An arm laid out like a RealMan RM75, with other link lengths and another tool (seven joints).
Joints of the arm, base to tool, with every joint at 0 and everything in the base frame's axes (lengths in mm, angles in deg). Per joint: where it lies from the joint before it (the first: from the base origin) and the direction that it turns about. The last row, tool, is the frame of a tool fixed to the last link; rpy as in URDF.
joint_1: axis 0 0 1 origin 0.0 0.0 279.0
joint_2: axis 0 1 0 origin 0.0 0.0 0.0
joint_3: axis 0 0 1 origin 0.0 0.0 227.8
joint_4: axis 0 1 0 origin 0.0 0.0 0.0
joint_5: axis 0 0 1 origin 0.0 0.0 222.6
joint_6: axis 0 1 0 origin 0.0 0.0 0.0
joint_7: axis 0 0 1 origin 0.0 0.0 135.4
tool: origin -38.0 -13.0 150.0 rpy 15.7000 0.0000 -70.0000
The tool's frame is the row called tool.
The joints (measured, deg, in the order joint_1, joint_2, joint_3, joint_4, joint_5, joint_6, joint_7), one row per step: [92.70, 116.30, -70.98, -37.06, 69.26, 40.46, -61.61]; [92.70, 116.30, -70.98, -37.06, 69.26, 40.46, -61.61]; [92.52, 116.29, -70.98, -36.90, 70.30, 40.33, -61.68]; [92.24, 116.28, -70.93, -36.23, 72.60, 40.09, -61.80]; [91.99, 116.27, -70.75, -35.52, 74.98, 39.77, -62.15]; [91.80, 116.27, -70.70, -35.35, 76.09, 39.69, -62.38]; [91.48, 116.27, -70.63, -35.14, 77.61, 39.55, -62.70]
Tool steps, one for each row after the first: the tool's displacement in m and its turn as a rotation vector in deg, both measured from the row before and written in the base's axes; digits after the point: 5 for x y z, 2 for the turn. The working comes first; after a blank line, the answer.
Tool pose at each row, in the base's axes (x y z in m, rotation vector in deg; the steps are taken from these numbers as rounded here): [-0.31404, 0.50408, -0.05665, -99.02, -79.03, 20.07]; [-0.31404, 0.50408, -0.05665, -99.02, -79.03, 20.07]; [-0.31402, 0.50444, -0.05574, -99.44, -78.06, 20.84]; [-0.31297, 0.50567, -0.05487, -100.62, -75.79, 22.47]; [-0.31237, 0.50741, -0.05301, -101.56, -73.46, 24.11]; [-0.31229, 0.50780, -0.05187, -101.88, -72.50, 24.91]; [-0.31181, 0.50878, -0.05003, -102.29, -71.12, 25.96]

[0.00000, 0.00000, 0.00000, 0.00, 0.00, 0.00]; [0.00002, 0.00036, 0.00091, -0.53, 0.78, -0.47]; [0.00105, 0.00123, 0.00087, -1.32, 1.64, -1.24]; [0.00060, 0.00174, 0.00186, -1.17, 1.76, -1.19]; [0.00008, 0.00039, 0.00114, -0.51, 0.81, -0.42]; [0.00048, 0.00098, 0.00184, -0.65, 1.13, -0.62]
